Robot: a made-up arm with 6 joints. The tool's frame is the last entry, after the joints. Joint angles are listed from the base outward.
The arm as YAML. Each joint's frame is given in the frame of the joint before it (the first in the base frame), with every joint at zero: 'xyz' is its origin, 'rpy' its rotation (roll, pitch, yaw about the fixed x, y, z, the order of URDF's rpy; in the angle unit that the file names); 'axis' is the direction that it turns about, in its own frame. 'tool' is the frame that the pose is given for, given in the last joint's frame.
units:
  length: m
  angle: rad
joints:
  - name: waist
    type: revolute
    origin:
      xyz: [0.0, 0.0, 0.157]
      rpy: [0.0, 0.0, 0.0]
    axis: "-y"
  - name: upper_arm
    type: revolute
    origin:
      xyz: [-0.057, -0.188, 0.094]
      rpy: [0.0, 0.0, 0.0]
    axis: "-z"
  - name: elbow
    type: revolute
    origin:
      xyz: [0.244, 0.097, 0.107]
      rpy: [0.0, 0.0, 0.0]
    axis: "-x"
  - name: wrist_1
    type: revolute
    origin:
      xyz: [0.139, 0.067, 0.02]
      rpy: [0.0, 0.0, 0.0]
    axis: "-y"
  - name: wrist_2
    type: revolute
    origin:
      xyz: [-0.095, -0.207, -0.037]
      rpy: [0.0, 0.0, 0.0]
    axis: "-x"
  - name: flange
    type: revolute
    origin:
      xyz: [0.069, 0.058, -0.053]
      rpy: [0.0, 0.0, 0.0]
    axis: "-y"
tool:
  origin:
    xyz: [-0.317, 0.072, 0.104]
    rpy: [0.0, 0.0, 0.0]
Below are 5 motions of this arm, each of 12 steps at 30 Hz.
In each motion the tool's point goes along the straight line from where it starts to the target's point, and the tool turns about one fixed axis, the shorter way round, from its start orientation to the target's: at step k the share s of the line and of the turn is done. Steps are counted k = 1, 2, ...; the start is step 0. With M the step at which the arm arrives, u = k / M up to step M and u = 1 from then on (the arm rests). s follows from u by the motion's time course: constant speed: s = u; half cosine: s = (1 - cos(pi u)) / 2; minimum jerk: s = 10 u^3 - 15 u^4 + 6 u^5.
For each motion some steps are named. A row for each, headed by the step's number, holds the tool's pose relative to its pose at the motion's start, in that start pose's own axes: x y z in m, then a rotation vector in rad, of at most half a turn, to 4 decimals.
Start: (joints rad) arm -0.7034 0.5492 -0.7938 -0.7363 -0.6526 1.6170
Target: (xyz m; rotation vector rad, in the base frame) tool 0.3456 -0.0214 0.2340 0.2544 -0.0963 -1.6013
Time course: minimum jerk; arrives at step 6
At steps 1, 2, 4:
1: 0.0007 0.0005 -0.0001 -0.0055 0.0041 -0.0016
2: 0.0042 0.0027 -0.0007 -0.0326 0.0241 -0.0092
4: 0.0159 0.0102 -0.0028 -0.1227 0.0906 -0.0346

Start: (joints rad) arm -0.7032 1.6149 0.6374 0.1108 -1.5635 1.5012
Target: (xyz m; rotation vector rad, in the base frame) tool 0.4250 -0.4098 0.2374 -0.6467 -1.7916 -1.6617
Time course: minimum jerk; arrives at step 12
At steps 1, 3, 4, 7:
1: 0.0006 0.0008 0.0000 0.0002 -0.0002 -0.0028
3: 0.0114 0.0165 0.0005 0.0035 -0.0036 -0.0576
4: 0.0231 0.0334 0.0011 0.0072 -0.0073 -0.1168
7: 0.0720 0.1041 0.0033 0.0224 -0.0227 -0.3636

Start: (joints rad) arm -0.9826 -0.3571 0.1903 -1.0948 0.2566 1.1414
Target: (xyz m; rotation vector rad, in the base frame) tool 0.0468 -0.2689 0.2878 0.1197 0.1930 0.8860
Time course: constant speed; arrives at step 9
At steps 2, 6, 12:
2: -0.0045 -0.0064 -0.0452 -0.0473 -0.1385 0.0440
6: -0.0136 -0.0192 -0.1356 -0.1418 -0.4155 0.1319
12: -0.0204 -0.0288 -0.2034 -0.2127 -0.6232 0.1978

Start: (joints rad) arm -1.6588 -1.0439 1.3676 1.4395 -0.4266 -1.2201
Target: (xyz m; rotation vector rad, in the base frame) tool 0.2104 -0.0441 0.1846 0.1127 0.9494 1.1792
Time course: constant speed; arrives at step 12
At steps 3, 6, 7, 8, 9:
3: 0.0140 0.0255 -0.0178 0.0873 0.0324 -0.1468
6: 0.0280 0.0510 -0.0356 0.1747 0.0648 -0.2935
7: 0.0327 0.0595 -0.0416 0.2038 0.0756 -0.3424
8: 0.0374 0.0680 -0.0475 0.2329 0.0863 -0.3914
9: 0.0421 0.0765 -0.0534 0.2620 0.0971 -0.4403

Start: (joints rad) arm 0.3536 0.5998 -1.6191 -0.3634 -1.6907 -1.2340
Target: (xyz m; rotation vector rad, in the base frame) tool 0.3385 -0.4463 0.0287 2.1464 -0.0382 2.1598
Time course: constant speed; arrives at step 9
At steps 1, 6, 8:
1: 0.0019 0.0078 0.0018 0.0092 -0.0037 -0.0315
6: 0.0113 0.0467 0.0110 0.0551 -0.0219 -0.1892
8: 0.0150 0.0623 0.0147 0.0735 -0.0292 -0.2522

